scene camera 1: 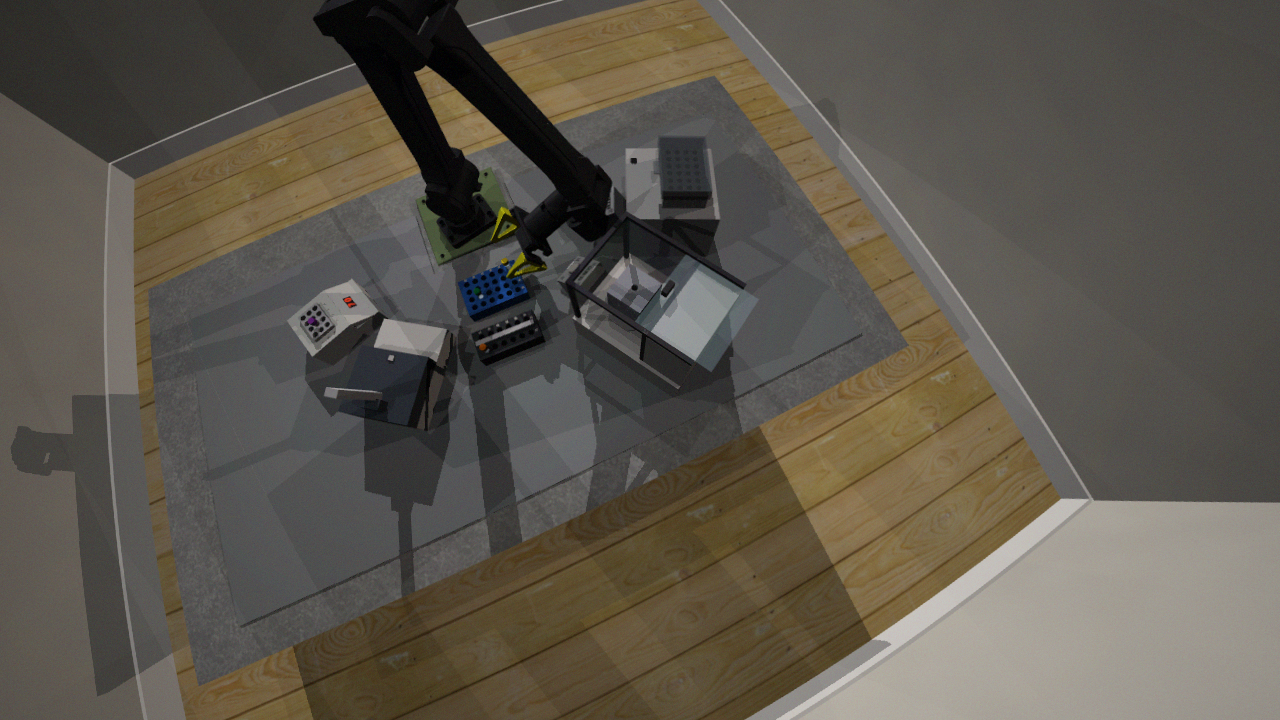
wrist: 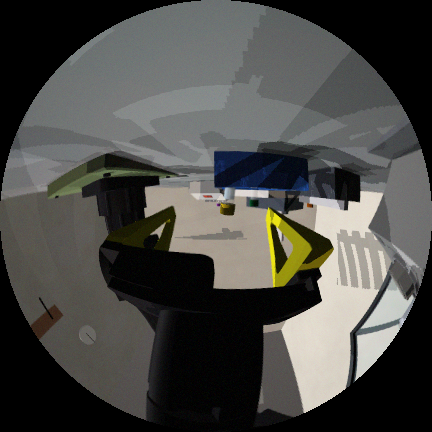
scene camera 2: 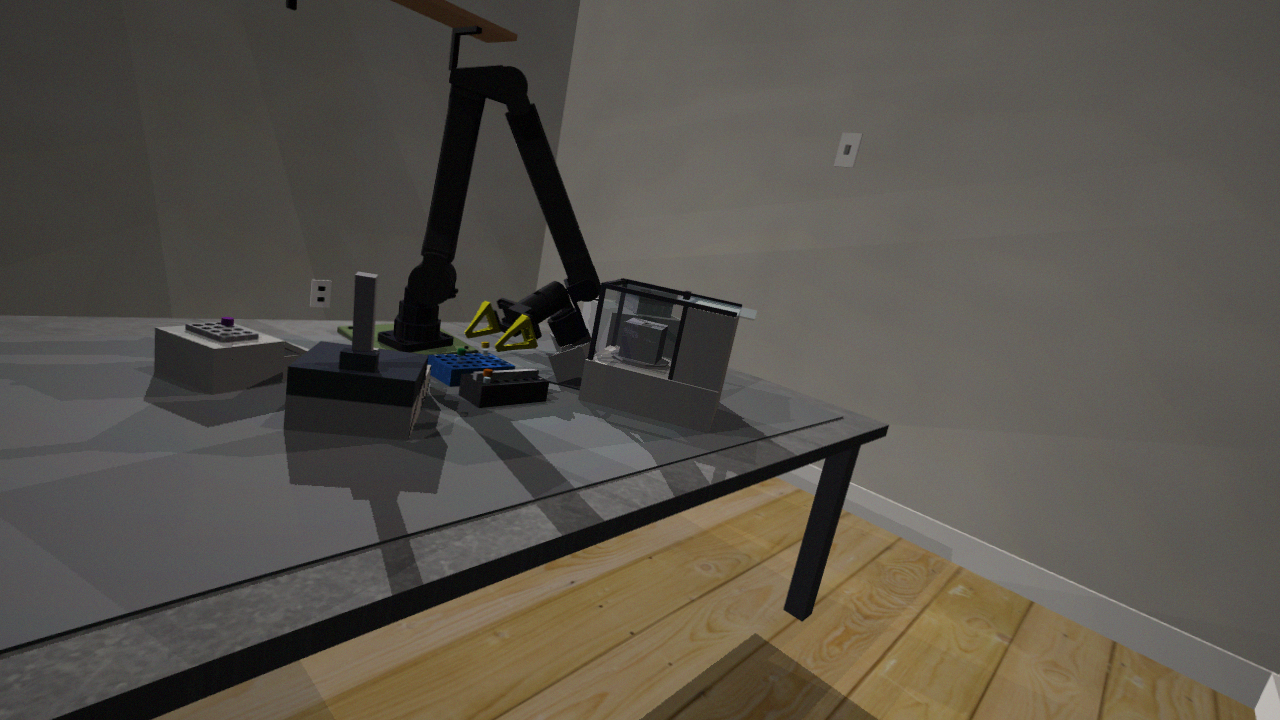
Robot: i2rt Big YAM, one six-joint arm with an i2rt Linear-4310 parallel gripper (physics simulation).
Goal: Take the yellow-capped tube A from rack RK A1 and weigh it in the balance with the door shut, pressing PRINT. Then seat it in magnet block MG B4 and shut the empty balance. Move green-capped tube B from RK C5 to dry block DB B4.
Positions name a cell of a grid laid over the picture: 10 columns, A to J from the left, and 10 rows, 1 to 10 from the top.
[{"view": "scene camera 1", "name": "my gripper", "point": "D4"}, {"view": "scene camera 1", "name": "glass-box balance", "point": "F5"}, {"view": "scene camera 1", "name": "dark device with upright post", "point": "D6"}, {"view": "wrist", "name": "my gripper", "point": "F5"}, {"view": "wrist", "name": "glass-box balance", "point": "I8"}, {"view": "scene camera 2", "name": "my gripper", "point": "D5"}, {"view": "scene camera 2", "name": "dark device with upright post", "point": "C6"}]
